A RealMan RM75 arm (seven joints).
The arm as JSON. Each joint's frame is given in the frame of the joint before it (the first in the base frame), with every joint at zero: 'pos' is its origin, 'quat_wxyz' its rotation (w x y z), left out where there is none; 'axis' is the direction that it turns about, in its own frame. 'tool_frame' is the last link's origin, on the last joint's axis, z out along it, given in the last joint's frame.
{
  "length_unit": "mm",
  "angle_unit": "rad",
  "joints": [
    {
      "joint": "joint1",
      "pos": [
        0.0,
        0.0,
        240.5
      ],
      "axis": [
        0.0,
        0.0,
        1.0
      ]
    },
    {
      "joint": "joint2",
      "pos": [
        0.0,
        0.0,
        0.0
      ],
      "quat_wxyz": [
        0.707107,
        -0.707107,
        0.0,
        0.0
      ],
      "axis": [
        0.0,
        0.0,
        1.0
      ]
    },
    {
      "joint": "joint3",
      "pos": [
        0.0,
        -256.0,
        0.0
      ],
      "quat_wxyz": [
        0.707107,
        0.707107,
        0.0,
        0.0
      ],
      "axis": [
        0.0,
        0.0,
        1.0
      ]
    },
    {
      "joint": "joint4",
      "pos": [
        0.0,
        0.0,
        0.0
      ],
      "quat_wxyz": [
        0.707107,
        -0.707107,
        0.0,
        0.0
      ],
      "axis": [
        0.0,
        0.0,
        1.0
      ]
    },
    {
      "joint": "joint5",
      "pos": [
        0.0,
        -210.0,
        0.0
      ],
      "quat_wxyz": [
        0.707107,
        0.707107,
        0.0,
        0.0
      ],
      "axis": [
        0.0,
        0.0,
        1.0
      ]
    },
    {
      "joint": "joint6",
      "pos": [
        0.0,
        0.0,
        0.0
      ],
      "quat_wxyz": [
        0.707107,
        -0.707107,
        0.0,
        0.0
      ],
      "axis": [
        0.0,
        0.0,
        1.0
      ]
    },
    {
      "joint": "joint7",
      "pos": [
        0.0,
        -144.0,
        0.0
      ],
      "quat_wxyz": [
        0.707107,
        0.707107,
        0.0,
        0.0
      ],
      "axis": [
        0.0,
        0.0,
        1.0
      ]
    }
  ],
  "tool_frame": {
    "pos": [
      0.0,
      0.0,
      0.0
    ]
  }
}
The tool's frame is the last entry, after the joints.
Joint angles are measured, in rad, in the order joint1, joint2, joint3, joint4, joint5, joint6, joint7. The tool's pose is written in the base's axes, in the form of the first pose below.
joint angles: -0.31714, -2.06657, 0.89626, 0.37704, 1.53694, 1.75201, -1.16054
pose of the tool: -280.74 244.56 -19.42 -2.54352 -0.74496 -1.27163
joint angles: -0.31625, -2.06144, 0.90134, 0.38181, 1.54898, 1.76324, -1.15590
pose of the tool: -281.09 242.70 -18.33 -2.56785 -0.72884 -1.26348
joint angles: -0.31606, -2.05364, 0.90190, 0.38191, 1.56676, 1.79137, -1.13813
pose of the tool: -281.03 238.92 -15.97 -2.59972 -0.69214 -1.26604
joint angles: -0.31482, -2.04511, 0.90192, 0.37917, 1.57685, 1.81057, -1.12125
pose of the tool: -282.14 236.14 -13.32 -2.61771 -0.66388 -1.26514
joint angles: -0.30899, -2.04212, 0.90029, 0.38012, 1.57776, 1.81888, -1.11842
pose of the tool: -283.51 234.10 -11.61 -2.61690 -0.66068 -1.26746
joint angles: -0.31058, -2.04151, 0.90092, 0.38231, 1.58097, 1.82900, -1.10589
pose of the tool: -282.35 233.53 -10.96 -2.62624 -0.63409 -1.27153
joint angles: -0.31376, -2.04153, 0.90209, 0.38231, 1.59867, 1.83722, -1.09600
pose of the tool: -281.55 231.86 -12.29 -2.65075 -0.61746 -1.26613
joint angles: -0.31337, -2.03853, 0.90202, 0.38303, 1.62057, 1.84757, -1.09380
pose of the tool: -282.35 228.99 -12.58 -2.67758 -0.61410 -1.25711
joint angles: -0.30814, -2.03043, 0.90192, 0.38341, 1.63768, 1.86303, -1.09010
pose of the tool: -284.85 225.06 -10.38 -2.69886 -0.60994 -1.24912
